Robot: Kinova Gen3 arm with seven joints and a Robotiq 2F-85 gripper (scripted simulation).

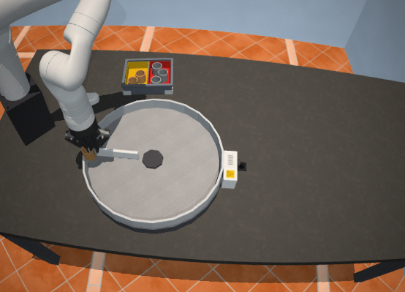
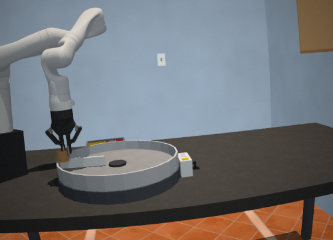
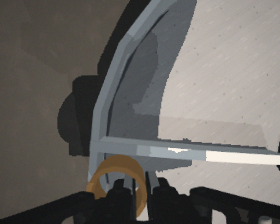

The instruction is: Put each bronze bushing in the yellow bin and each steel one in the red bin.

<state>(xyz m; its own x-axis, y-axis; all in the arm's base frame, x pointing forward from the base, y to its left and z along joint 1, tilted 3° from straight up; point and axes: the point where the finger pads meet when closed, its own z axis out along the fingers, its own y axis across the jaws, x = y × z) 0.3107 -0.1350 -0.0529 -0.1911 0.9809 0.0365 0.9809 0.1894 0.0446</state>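
Now: the yellow bin 400 mm to the left of my hand, 100 mm below it and 70 mm ahead of it. Also, from my hand: turntable 170 mm ahead, 70 mm below, 30 mm to the left.
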